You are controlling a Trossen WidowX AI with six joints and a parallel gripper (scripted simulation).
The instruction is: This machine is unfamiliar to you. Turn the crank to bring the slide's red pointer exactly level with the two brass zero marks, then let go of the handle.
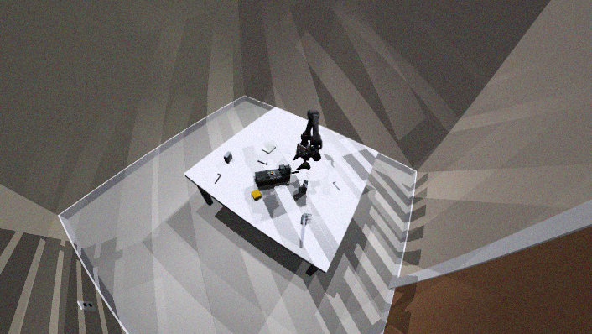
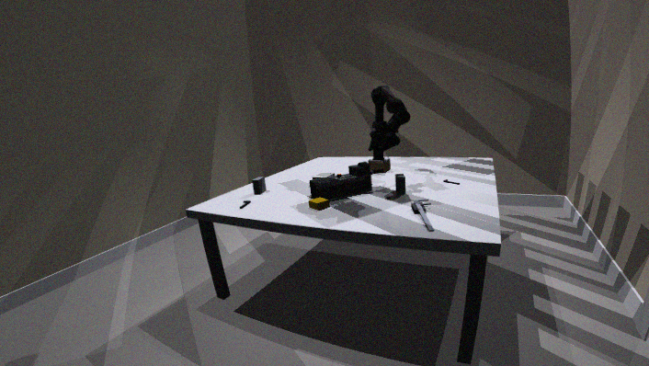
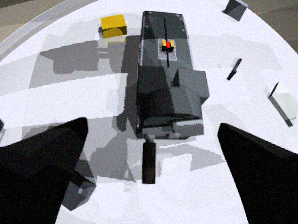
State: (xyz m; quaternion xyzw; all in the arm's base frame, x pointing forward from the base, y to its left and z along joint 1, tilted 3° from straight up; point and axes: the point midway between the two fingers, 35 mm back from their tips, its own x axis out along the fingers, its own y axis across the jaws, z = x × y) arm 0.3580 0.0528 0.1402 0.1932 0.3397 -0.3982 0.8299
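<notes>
Right now the dark crank handle is 10 mm behind my gripper tip, 10 mm to the left of it and 90 mm below it. The rest, counted from my gripper tip: yellow block: 260 mm ahead, 190 mm to the right, 160 mm below; red pointer: 80 mm ahead, 150 mm to the right, 90 mm below.
</notes>
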